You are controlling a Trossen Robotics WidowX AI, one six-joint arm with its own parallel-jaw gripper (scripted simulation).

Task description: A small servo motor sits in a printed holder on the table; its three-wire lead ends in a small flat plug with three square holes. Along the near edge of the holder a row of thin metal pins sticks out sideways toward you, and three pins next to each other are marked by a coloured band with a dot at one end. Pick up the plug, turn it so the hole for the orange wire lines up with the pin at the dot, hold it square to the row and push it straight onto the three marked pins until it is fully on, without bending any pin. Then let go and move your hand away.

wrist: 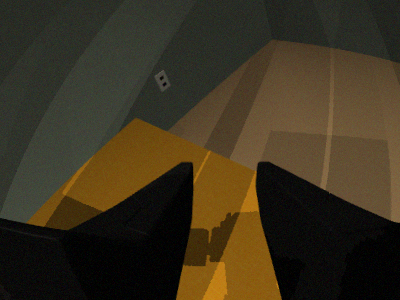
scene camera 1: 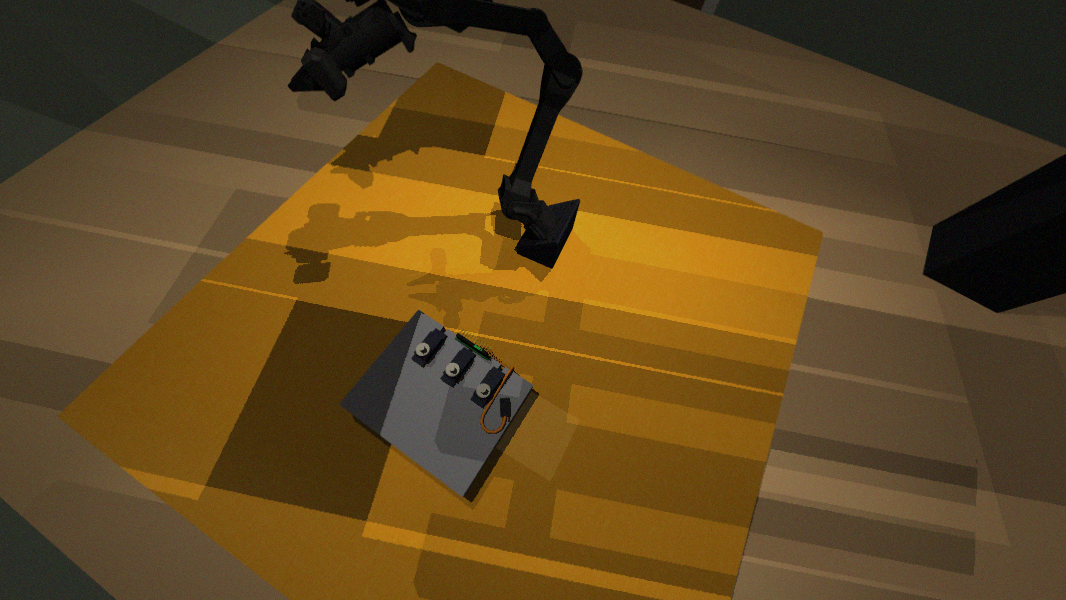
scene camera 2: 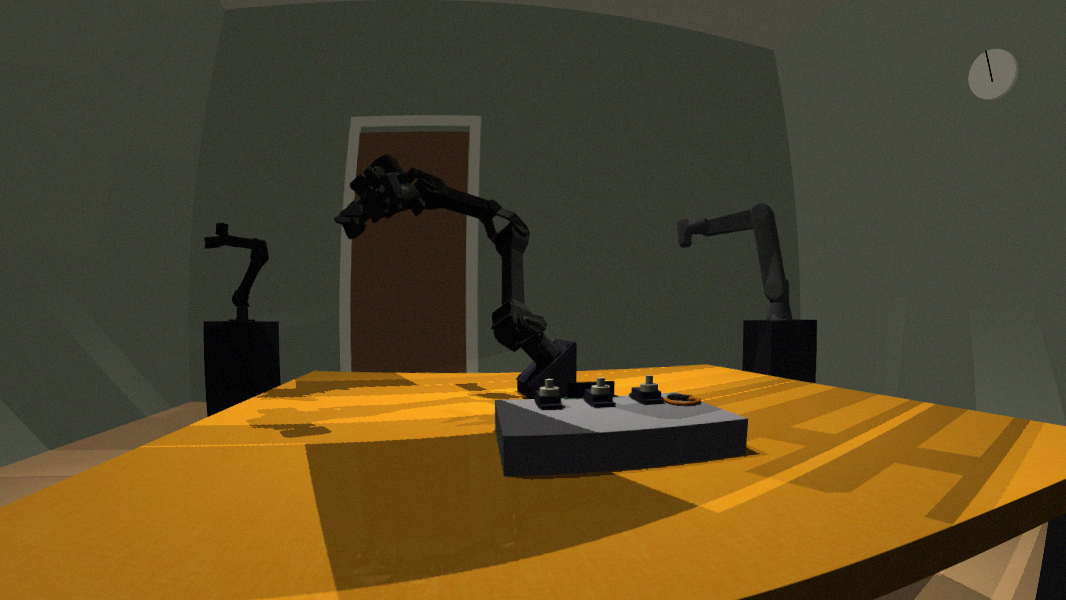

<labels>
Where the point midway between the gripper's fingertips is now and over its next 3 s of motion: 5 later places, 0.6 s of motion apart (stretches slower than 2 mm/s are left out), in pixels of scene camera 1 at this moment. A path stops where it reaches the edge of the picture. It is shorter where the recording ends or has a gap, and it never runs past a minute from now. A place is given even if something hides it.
My gripper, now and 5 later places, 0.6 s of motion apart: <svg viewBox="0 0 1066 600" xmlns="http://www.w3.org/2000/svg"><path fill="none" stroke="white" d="M291 85L281 173L310 254L346 332L408 387L472 407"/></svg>
</labels>
